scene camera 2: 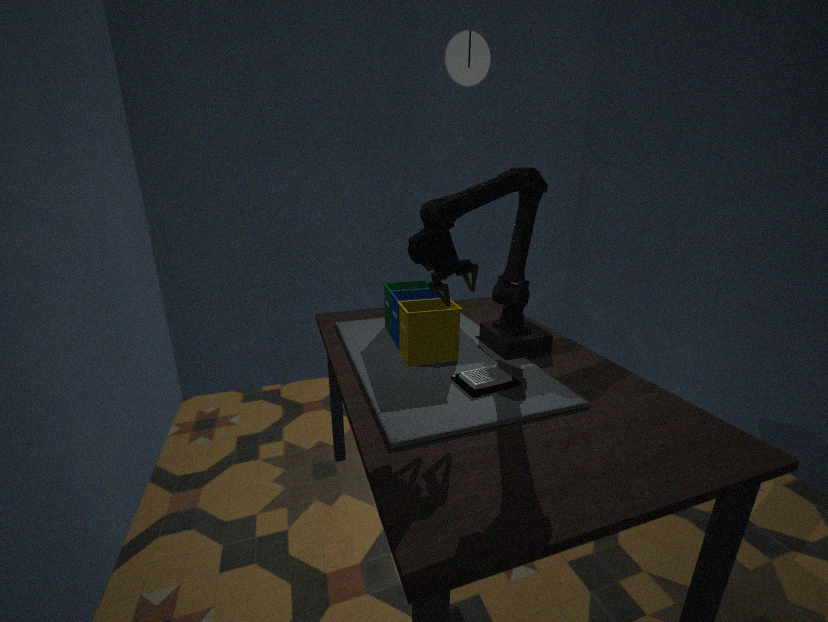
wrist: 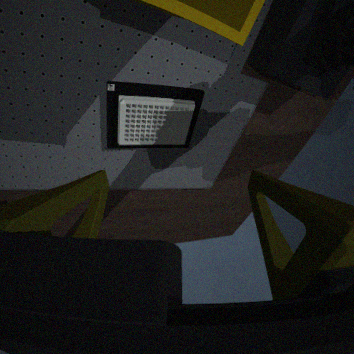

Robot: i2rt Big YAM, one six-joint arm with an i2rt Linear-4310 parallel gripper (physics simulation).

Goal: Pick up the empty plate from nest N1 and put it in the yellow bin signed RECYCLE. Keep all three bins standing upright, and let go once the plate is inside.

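Seen in the pictures: gripper, fingertip midpoint: (scene camera 2: 461, 299) (wrist: 178, 177); arm's base at its link origin: (scene camera 2: 511, 328) (wrist: 333, 30).
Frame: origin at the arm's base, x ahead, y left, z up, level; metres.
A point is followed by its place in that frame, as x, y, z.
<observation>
The plate (scene camera 2: 479, 377) @[0.288, 0.212, -0.032] (wrist: 142, 122) @[0.284, 0.202, -0.035], pale with a grid of small wells, lies flat in the black nest (scene camera 2: 507, 386) @[0.229, 0.266, -0.049] (wrist: 112, 117) @[0.332, 0.198, -0.046], partly in shadow. A small label shows at the nest's corner in the wrist view, too blurred to read. The yellow bin (scene camera 2: 431, 340) @[0.342, 0.025, 0.023] (wrist: 242, 37) @[0.249, 0.044, 0.122] stands upright; its sign cannot be read. My gripper (scene camera 2: 460, 287) @[0.303, 0.124, 0.180] (wrist: 178, 177) @[0.303, 0.124, 0.180] is wide open and empty. It is above the bins, near the yellow bin's rim, higher than the plate and off to its side.
The blue bin (scene camera 2: 394, 324) @[0.377, -0.186, 0.013] and the green bin (scene camera 2: 386, 307) @[0.347, -0.330, 0.032] stand upright behind the yellow one, in a row on the grey perforated board (scene camera 2: 428, 428) @[0.519, 0.331, -0.058] (wrist: 30, 100) @[0.454, 0.171, -0.058]. The arm's base (scene camera 2: 515, 340) @[0.055, 0.089, -0.006] stands on the brown table (scene camera 2: 635, 428) @[0.057, 0.540, -0.071] beside the board.
</observation>
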